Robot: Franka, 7 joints.
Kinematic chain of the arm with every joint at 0, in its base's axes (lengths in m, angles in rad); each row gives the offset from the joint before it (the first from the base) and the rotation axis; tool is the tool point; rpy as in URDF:
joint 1: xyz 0 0 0.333 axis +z
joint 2: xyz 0 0 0 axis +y
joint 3: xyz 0 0 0.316 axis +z
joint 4: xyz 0.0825 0 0 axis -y
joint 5: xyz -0.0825 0 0.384 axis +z
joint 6: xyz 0 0 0 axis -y
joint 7: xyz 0.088 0 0 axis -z
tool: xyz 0 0 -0.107 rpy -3.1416 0 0
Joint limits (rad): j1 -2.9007..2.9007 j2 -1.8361..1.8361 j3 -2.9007..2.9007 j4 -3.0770..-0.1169 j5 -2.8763..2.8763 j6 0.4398..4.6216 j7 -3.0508..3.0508
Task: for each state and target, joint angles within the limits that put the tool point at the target. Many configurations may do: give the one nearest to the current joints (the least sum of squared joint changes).
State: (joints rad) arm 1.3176 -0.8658 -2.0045 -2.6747 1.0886 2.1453 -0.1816
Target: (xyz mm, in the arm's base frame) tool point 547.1 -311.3 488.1
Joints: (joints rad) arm 1.3612 -0.7179 -1.6889 -1.8451 1.1500 2.2183 -0.1816
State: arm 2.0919 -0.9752 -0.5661 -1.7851 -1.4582 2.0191 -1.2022
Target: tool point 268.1 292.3 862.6
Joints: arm 2.1622 -0.8515 -0.6043 -1.7914 -1.4625 2.0349 -1.2022
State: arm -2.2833 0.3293 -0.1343 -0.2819 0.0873 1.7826 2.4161
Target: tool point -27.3 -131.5 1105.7
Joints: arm -2.1040 -0.0485 0.0914 -0.1169 0.2407 1.4333 2.4161
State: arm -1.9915 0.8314 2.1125 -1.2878 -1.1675 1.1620 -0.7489
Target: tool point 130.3 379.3 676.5
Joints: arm -1.3171 0.3822 2.8857 -1.8582 -0.8713 1.1154 -0.7489
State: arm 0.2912 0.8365 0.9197 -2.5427 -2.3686 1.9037 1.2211
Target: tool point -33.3 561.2 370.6
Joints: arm 0.2804 0.5926 1.5186 -2.2856 -2.4398 1.8256 1.2211
